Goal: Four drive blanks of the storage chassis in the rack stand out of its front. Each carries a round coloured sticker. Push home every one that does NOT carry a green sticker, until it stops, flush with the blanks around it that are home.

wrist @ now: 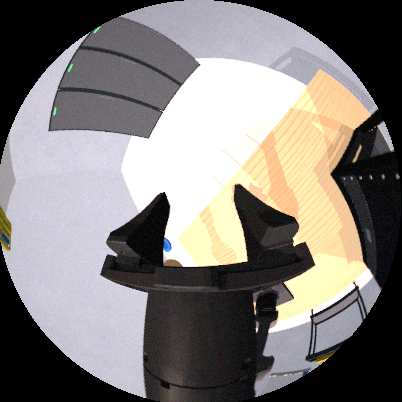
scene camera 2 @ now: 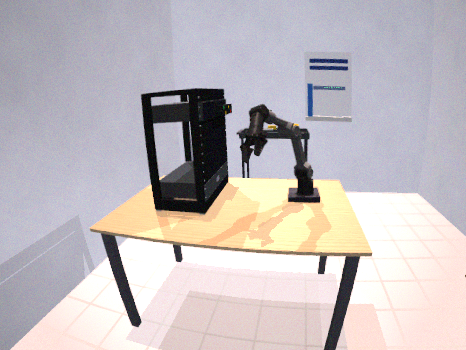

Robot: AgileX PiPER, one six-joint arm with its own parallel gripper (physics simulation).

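The black rack [scene camera 2: 197, 150] [wrist: 370, 167] stands at the left of the table in the scene view; part of it shows at the right edge of the wrist view. The storage chassis [scene camera 2: 206, 111] sits near its top. Small drive blanks [scene camera 2: 227, 108] stand out of its front, with green, red and yellow spots; they are too small to count or match with stickers. The blanks do not show in the wrist view. My gripper [scene camera 2: 252, 154] [wrist: 199, 195] is open, fingers wide apart with nothing between them. It hangs above the table, in front of the rack and lower than the blanks, apart from both.
A dark grey unit [scene camera 2: 177, 187] lies low in the rack. The wooden table [scene camera 2: 300, 240] [wrist: 310, 150] carries the rack and the arm's base [scene camera 2: 304, 195]. A dark stand [scene camera 2: 306, 135] is behind the arm. Grey panels [wrist: 125, 75] with green marks show at the wrist view's upper left.
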